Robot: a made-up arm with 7 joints.
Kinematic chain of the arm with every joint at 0, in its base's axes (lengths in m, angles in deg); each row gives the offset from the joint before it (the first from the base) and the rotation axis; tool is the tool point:
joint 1: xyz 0 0 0.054 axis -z
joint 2: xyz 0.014 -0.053 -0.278 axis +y
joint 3: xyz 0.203 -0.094 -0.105 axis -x
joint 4: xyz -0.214 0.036 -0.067 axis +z
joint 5: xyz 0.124 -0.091 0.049 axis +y
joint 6: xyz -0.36 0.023 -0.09 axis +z
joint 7: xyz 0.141 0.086 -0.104 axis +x
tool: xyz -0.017 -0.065 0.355
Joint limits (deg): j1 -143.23..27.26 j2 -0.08..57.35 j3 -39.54..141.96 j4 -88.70..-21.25 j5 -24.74..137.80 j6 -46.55..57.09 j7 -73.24..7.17
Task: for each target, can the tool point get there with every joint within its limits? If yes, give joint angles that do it. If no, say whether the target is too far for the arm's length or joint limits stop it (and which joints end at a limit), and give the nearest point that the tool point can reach.
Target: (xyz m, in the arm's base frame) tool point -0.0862 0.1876 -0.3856
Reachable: yes | joints -26.65 35.79 52.92 -49.44 31.61 20.01 -36.90
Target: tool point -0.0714 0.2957 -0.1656
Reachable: yes | joints -130.27 25.34 26.68 -78.75 75.66 0.55 -37.92
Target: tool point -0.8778 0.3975 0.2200
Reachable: no: joint limits stop it (at a limit: joint 1, joint 2, joint 4, joint 5, joint 6, joint 7) | nearest point -0.5590 0.3063 0.0374 | short by 0.379 m
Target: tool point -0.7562 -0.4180 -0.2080
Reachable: no: joint limits stop it (at a limit: joint 1, joint 2, joint 5, joint 6, joint 7) | nearest point -0.6889 -0.3837 -0.2165 | short by 0.076 m
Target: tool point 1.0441 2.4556 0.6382
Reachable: no: too far | nearest point 0.3236 0.7611 -0.0705 | short by 1.973 m
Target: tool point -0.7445 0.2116 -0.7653
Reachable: no: joint limits stop it (at a limit: joint 1, joint 2, joint 4, joint 6, joint 7) | nearest point -0.5856 0.2092 -0.6692 | short by 0.186 m
